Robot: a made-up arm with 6 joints. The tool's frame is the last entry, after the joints. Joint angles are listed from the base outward. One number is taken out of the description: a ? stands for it. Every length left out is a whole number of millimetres.
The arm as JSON. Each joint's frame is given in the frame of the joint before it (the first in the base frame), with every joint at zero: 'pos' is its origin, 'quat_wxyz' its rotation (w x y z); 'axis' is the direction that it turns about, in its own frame. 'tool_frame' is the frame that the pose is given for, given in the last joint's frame.
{
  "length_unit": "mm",
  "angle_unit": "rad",
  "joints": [
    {
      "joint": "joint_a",
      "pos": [
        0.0,
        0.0,
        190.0
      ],
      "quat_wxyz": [
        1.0,
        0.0,
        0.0,
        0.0
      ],
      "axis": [
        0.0,
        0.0,
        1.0
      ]
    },
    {
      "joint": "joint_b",
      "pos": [
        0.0,
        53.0,
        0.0
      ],
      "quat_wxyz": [
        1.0,
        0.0,
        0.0,
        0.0
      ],
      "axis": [
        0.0,
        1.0,
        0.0
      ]
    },
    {
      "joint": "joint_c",
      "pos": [
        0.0,
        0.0,
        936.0
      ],
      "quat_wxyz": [
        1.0,
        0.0,
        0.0,
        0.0
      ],
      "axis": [
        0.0,
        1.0,
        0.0
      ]
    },
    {
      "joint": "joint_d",
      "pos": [
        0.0,
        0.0,
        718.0
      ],
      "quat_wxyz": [
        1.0,
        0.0,
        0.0,
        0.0
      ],
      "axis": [
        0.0,
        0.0,
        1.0
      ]
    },
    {
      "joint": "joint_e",
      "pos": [
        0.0,
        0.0,
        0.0
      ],
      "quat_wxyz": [
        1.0,
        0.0,
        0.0,
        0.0
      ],
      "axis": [
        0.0,
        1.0,
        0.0
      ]
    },
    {
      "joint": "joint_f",
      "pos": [
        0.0,
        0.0,
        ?
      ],
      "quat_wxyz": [
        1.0,
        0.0,
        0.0,
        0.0
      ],
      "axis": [
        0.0,
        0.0,
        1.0
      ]
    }
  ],
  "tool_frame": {
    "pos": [
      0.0,
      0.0,
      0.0
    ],
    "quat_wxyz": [
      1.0,
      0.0,
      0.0,
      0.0
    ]
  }
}
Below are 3 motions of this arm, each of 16 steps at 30 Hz.
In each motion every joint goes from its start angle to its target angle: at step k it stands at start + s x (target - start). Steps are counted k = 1, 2, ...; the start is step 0. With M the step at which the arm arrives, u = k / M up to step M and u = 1 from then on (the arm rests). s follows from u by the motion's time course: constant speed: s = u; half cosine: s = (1 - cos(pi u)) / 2; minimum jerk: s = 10 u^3 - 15 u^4 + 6 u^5.
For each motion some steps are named. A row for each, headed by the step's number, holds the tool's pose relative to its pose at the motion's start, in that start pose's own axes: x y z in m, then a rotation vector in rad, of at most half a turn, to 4 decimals.
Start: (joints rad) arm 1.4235 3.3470 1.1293 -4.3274 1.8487 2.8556
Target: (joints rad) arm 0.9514 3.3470 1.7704 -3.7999 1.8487 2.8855
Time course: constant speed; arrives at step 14
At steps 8, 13, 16:
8: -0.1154 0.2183 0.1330 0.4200 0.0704 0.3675
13: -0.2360 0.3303 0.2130 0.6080 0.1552 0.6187
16: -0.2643 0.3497 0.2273 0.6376 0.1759 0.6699

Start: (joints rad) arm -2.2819 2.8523 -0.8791 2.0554 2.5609 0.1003
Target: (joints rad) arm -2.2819 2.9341 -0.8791 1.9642 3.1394 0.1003
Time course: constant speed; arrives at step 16
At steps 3, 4, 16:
3: 0.0308 -0.0202 0.0033 0.0070 0.1012 0.0216
4: 0.0411 -0.0267 0.0040 0.0088 0.1351 0.0288
16: 0.1617 -0.0963 -0.0007 0.0093 0.5449 0.1099

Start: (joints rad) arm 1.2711 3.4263 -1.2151 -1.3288 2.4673 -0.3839
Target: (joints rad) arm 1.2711 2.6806 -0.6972 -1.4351 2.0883 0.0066
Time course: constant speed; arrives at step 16
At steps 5, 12, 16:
5: -0.0553 -0.1746 -0.1742 0.0148 -0.1368 0.1930
12: -0.0605 -0.4678 -0.3904 0.0196 -0.3248 0.4675
16: -0.0242 -0.6523 -0.4915 0.0147 -0.4307 0.6252

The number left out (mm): 185.0
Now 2 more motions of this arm.
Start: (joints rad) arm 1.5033 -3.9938 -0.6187 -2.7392 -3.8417 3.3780
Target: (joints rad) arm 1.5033 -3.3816 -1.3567 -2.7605 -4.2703 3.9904
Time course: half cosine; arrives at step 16
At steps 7, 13, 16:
7: -0.1790 -0.0118 0.0391 0.0517 0.1154 0.2661
13: -0.3924 -0.0031 0.1640 0.1544 0.2463 0.6036
16: -0.4242 0.0009 0.1920 0.1751 0.2657 0.6585

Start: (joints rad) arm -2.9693 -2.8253 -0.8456 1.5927 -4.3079 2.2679
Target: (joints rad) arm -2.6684 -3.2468 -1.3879 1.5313 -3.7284 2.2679
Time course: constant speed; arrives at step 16
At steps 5, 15, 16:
5: 0.2058 -0.1418 0.0066 0.0419 -0.3279 -0.2208
15: 0.4832 -0.4665 0.1542 0.0868 -1.0484 -0.5799
16: 0.5000 -0.4999 0.1751 0.0868 -1.1230 -0.6108

